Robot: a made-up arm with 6 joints. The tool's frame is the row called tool.
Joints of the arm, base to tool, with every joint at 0 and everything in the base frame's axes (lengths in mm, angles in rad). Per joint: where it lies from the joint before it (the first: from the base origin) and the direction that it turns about. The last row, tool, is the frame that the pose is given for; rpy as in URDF.
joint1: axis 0.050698 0.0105 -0.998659 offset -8 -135 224
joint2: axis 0 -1 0 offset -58 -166 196
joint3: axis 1 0 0 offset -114 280 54
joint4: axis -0.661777 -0.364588 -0.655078 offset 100 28 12
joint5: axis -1 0 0 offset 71 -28 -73
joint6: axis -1 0 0 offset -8 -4 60
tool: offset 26 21 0 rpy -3.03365 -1.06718 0.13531
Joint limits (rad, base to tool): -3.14..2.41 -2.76..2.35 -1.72..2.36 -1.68..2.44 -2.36..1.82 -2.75..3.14
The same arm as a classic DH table. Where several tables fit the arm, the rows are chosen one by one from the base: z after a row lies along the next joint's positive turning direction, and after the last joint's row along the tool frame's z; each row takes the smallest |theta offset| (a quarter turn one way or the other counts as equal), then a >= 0, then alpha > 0; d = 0 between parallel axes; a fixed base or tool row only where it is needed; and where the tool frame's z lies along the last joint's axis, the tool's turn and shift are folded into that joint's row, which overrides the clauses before.
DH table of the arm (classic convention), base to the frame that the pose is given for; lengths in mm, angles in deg. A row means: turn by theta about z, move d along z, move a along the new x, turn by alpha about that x. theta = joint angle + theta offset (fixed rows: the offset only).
base (fixed): theta_offset -78.3, d -455.2, a 130.6, alpha -177.03
joint1: theta_offset -78.31, d -878.8, a -48, alpha -90.6
joint2: theta_offset 87.09, d -116.1, a 54, alpha 90
joint3: theta_offset 60.9, d -35.3, a -18.6, alpha -131.44
joint4: theta_offset 0, d 71.1, a -11, alpha -48.56
joint5: theta_offset 57.09, d 0, a 60.1, alpha 0
joint6: theta_offset 68.77, d -143.1, a 19, alpha -148.02
tool (fixed): theta_offset 64.55, d 16.8, a 0, alpha 0
Joint limits (deg, base to tool): -179.91..138.08 -158.14..134.65 -98.55..135.22 -96.26..139.8 -135.22..104.28 -157.56..179.91

